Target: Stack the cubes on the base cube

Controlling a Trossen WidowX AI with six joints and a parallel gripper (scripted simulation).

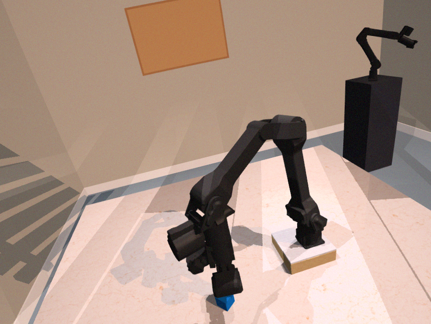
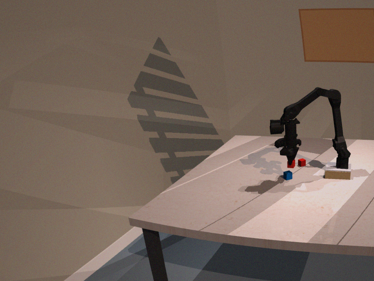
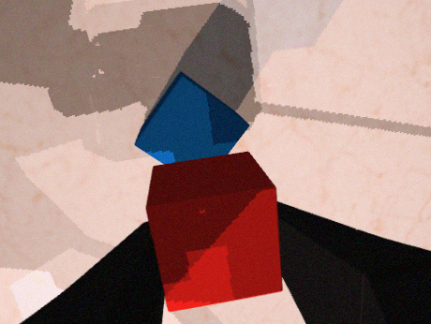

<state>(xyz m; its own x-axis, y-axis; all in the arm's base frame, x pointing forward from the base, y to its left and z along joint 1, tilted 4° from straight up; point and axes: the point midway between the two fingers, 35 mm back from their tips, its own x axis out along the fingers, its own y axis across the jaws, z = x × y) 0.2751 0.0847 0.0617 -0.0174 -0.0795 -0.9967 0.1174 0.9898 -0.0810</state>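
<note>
Now: gripper tip 6 cm above the blue cube and 2 cm short of it.
</note>
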